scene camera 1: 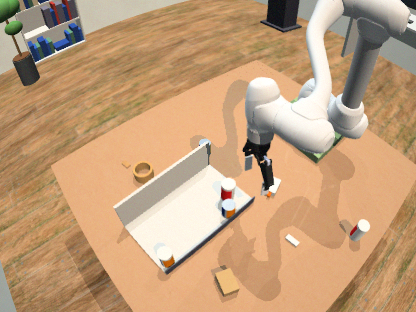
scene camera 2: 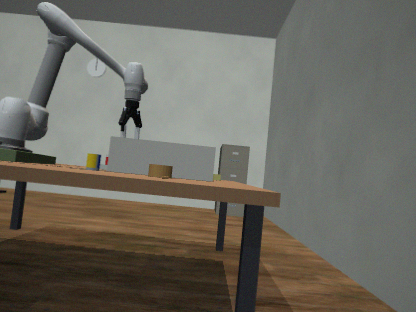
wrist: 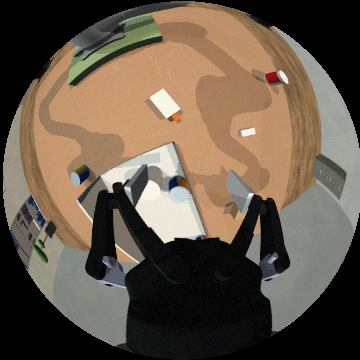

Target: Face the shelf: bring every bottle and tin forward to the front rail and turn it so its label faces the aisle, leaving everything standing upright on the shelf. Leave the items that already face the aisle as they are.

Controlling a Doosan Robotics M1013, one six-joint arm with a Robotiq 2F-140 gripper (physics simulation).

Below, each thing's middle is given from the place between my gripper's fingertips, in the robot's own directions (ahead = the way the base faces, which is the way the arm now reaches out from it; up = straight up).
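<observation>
There is a white shelf tray [scene camera 1: 184, 218], and I find it 190 mm below my hand, 230 mm ahead of it and 130 mm to the right of it. The white shelf [scene camera 1: 131, 207] is 110 mm below my hand, while being 130 mm to the right of it and 230 mm ahead of it.
</observation>
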